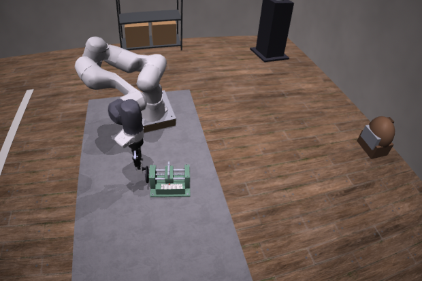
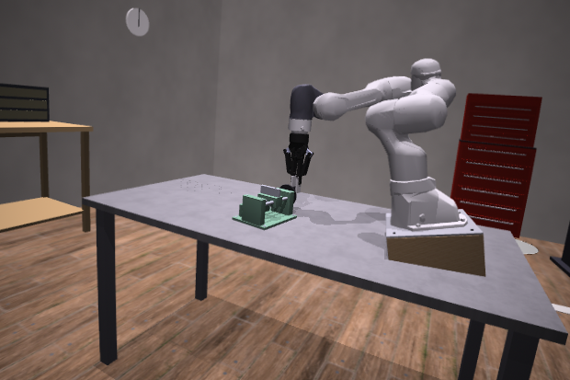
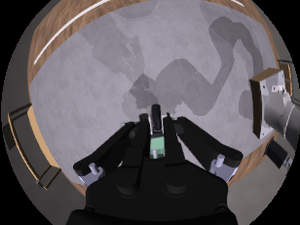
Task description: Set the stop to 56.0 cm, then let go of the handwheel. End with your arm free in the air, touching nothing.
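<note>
The black handwheel lies 10 mm ahead of my hand, 20 mm to the left of it and 20 mm below it. Also, from my hand: stop carriage: 70 mm ahead, 130 mm to the left, 30 mm below.
</note>
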